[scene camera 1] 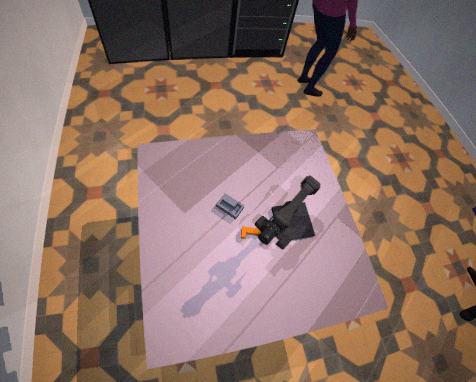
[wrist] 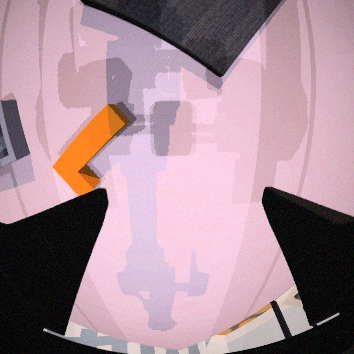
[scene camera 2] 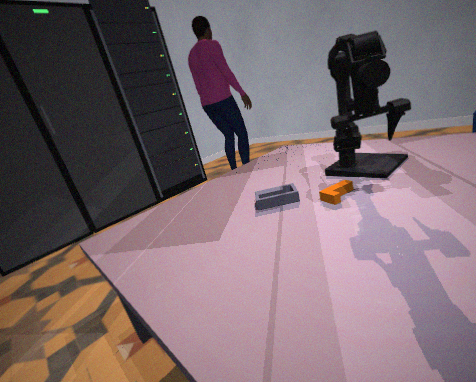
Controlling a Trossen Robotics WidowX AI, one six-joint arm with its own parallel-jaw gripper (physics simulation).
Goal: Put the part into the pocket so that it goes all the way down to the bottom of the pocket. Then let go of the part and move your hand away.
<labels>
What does the orange L-shaped part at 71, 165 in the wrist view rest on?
The table.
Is my gripper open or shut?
Open.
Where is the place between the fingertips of my gripper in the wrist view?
186, 195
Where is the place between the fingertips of my gripper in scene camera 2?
At 371, 144
</labels>
